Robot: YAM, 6 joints.
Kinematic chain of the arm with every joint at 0, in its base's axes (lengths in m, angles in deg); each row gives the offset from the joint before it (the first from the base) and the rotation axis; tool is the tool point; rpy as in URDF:
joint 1: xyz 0 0 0.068 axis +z
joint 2: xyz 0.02 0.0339 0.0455 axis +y
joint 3: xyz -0.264 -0.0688 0 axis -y
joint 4: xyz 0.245 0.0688 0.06 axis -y
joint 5: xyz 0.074 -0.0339 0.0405 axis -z
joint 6: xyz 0.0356 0 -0.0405 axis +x
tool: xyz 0 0 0 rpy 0 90 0
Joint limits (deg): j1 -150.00..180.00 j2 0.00..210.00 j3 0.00..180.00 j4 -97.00..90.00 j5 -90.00..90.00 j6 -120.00..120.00
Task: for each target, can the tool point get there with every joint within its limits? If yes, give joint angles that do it. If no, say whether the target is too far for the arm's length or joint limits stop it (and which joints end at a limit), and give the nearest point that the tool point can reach.
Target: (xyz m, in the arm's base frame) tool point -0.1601 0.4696 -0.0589
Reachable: yes | joints 107.57 164.25 87.85 65.70 -17.79 50.14
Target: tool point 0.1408 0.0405 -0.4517
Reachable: no: joint limits stop it (at a limit: joint 2) | nearest point 0.1592 0.0458 -0.3707 | short by 0.083 m
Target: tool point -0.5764 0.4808 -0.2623
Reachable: no: too far | nearest point -0.4427 0.3693 -0.1728 | short by 0.196 m
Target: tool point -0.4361 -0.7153 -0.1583
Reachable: no: too far | nearest point -0.3196 -0.5242 -0.0839 | short by 0.236 m
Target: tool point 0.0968 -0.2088 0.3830
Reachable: yes | joints -62.77 61.79 40.96 59.62 15.42 -70.78
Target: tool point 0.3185 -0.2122 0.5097
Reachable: yes | joints -38.59 101.73 116.62 -3.88 -67.05 70.95
